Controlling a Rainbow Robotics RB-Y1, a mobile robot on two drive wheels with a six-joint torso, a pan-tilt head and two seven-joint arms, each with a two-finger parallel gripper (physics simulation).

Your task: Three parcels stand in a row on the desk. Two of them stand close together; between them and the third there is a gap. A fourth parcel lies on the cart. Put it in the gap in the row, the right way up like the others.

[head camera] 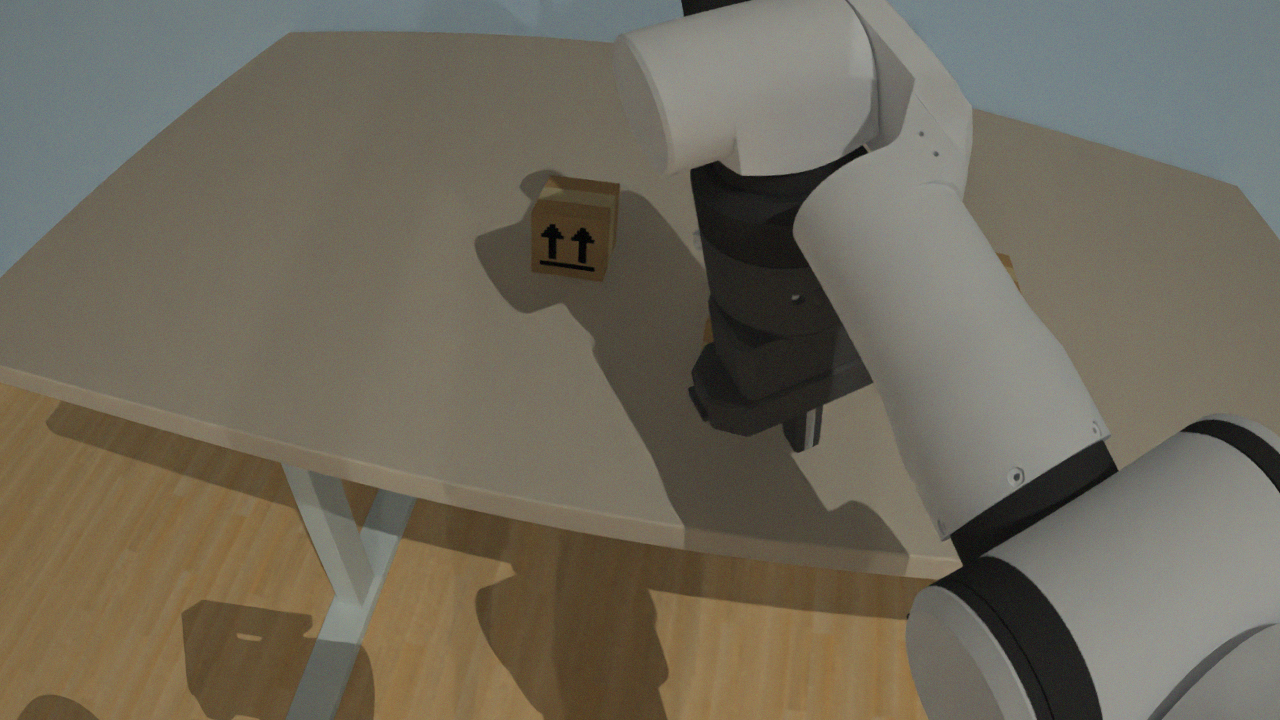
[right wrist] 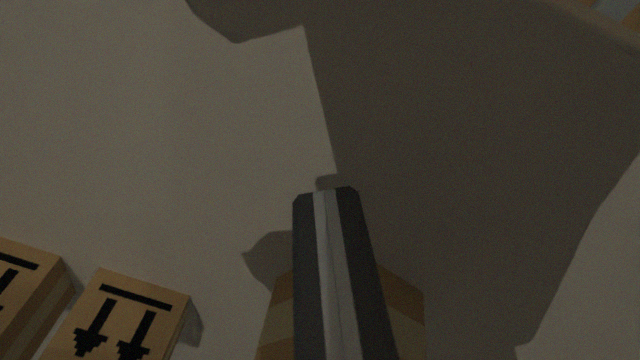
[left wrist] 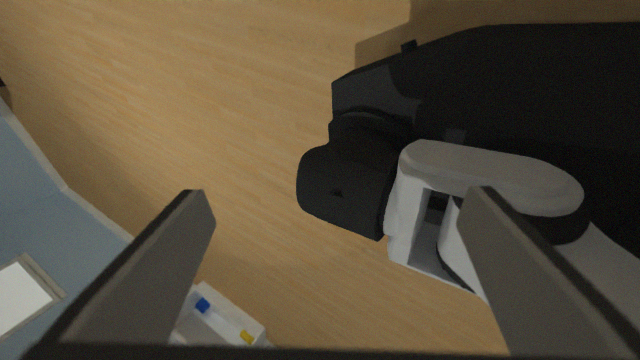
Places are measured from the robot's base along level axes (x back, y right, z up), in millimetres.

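Pixels of known places: left gripper, fingertip midpoint: point(left wrist: 331, 205); right gripper, fingertip midpoint: point(head camera: 801, 438) point(right wrist: 328, 211).
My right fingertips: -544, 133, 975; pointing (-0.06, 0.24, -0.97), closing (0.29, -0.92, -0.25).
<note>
Ahead of a thing's pixels: the offset from my right fingertips to its middle, as dx, dy, dz. "spot": to the spot under its first point. Level surfaces: height alone.
A parcel {-219, -146, +4} point(head camera: 572, 240) stands at centre left on the desk {dz -25} point(head camera: 295, 197), its two arrows pointing up. A sliver of another parcel {-154, +186, +4} point(head camera: 1007, 266) shows beyond the arm. In the right wrist view two parcels {-168, +105, +4} point(right wrist: 112, 320) {spot: -131, +155, +3} point(right wrist: 22, 295) stand close together at the lower left, arrows facing the camera. Another parcel {-86, -21, +2} point(right wrist: 407, 300) point(head camera: 708, 330) is mostly hidden behind my right fingers and hand, a corner toward the camera; its arrows do not show. My right gripper point(head camera: 807, 437) point(right wrist: 328, 211) is shut and empty, in front of that parcel. My left gripper point(left wrist: 331, 205) is open and empty, over the floor.
The right arm point(head camera: 948, 358) covers much of the desk's right half. In the left wrist view are a white open box point(left wrist: 227, 320) with blue and yellow parts, a pale blue surface point(left wrist: 45, 215) and the robot's black base point(left wrist: 525, 90). The cart does not show in the head view.
</note>
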